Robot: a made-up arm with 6 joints. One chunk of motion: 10 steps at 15 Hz.
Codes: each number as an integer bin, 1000 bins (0 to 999) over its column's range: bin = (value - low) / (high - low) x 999, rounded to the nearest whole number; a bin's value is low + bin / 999 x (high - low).
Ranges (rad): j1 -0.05..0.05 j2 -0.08..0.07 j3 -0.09..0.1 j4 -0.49..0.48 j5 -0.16..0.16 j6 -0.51..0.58
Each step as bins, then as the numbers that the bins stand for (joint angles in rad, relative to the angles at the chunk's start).
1 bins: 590 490 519 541 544 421
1 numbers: 0.0091 -0.0064 0.0087 0.0353 0.0143 -0.0507
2 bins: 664 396 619 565 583 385
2 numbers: 0.0165 -0.0205 0.0277 0.0586 0.0267 -0.0899
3 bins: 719 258 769 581 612 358
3 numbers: 0.0220 -0.0413 0.0563 0.0741 0.0360 -0.1194
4 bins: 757 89 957 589 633 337
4 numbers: 0.0258 -0.0666 0.0920 0.0819 0.0428 -0.1423
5 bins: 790 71 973 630 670 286
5 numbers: 0.0291 -0.0693 0.0951 0.1217 0.0546 -0.1979
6 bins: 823 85 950 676 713 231
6 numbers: 0.0324 -0.0672 0.0907 0.1664 0.0684 -0.2580
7 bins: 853 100 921 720 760 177
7 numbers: 0.0354 -0.0650 0.0852 0.2091 0.0834 -0.3169
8 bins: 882 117 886 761 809 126
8 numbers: 0.0383 -0.0624 0.0785 0.2489 0.0991 -0.3725
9 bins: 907 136 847 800 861 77
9 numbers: 0.0408 -0.0596 0.0711 0.2868 0.1158 -0.4260
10 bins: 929 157 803 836 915 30
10 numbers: 0.0430 -0.0564 0.0627 0.3217 0.1331 -0.4773
